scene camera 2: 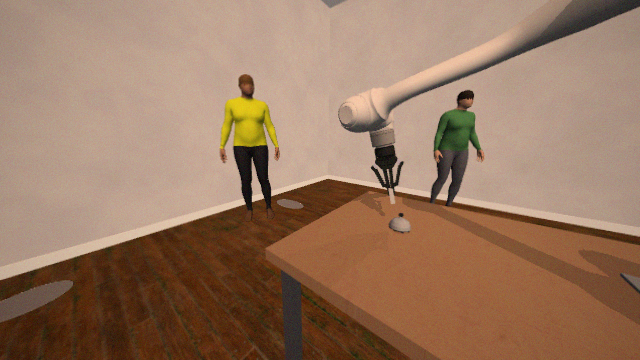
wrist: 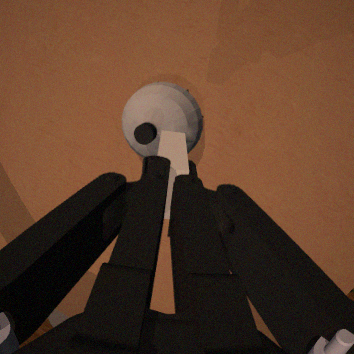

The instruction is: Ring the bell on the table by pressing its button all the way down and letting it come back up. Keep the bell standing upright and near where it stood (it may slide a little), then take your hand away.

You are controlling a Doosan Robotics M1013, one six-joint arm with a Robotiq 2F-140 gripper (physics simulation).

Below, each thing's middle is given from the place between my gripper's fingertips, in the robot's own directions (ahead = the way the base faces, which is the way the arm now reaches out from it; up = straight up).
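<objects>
My hand is 80 mm above the bell (wrist: 168,106), and it is also 10 mm to the left of the bell and 30 mm past it.
</objects>
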